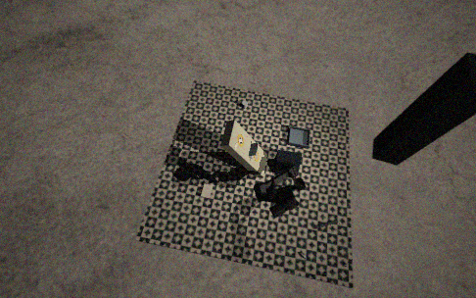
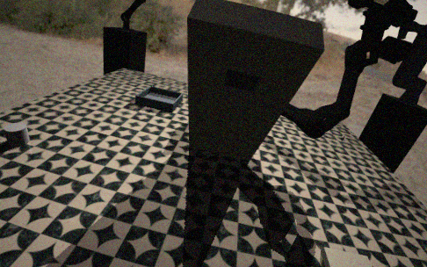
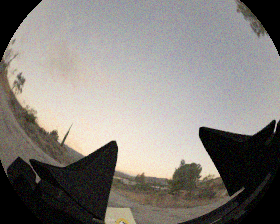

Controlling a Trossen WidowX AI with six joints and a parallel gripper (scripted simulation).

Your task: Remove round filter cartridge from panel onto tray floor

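My gripper tip is now 28 cm short of the round filter cartridge, 26 cm to the left of it and 27 cm above it. Round my gripper tip: dark tray: 11 cm behind, 59 cm to the right, 54 cm below.
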